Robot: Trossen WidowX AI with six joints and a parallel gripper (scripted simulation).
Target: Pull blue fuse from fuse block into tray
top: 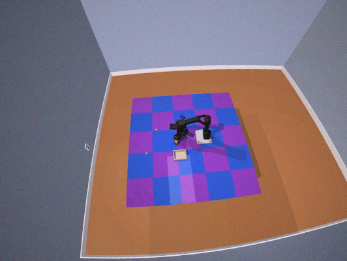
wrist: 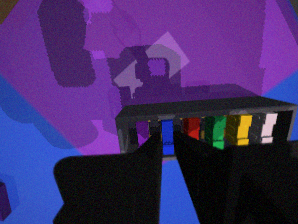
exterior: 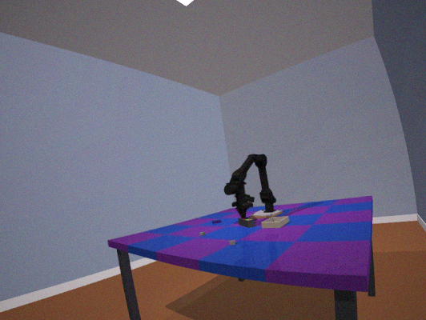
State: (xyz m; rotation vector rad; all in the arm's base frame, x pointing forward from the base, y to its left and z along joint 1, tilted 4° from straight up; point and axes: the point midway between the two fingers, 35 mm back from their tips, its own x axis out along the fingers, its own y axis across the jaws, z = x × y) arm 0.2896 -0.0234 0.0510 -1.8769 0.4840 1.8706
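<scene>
Now: the beige tray 21 cm to the left of my gripper tip, 3 cm below it and 1 cm ahead of it. The rest, counted from my gripper tip: blue fuse (1 cm below).
</scene>
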